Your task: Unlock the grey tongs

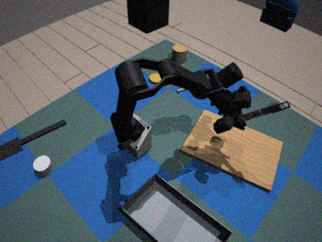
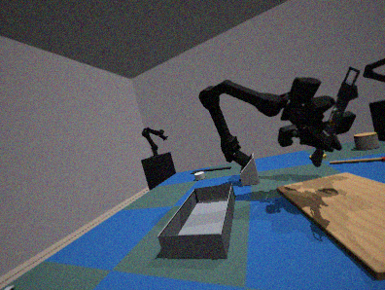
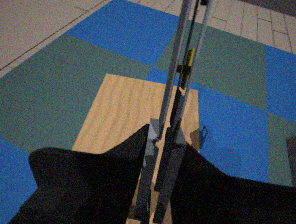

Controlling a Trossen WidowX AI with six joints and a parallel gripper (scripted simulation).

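Right now the wooden board is 140 mm below my gripper tip, 20 mm to the left of it and 10 mm behind it. The rest, counted from my gripper tip: grey roasting tin (360 mm to the right, 120 mm below, 40 mm ahead); then red-tipped stick (350 mm behind, 200 mm to the left, 140 mm below); then yellow lock slider (70 mm above).
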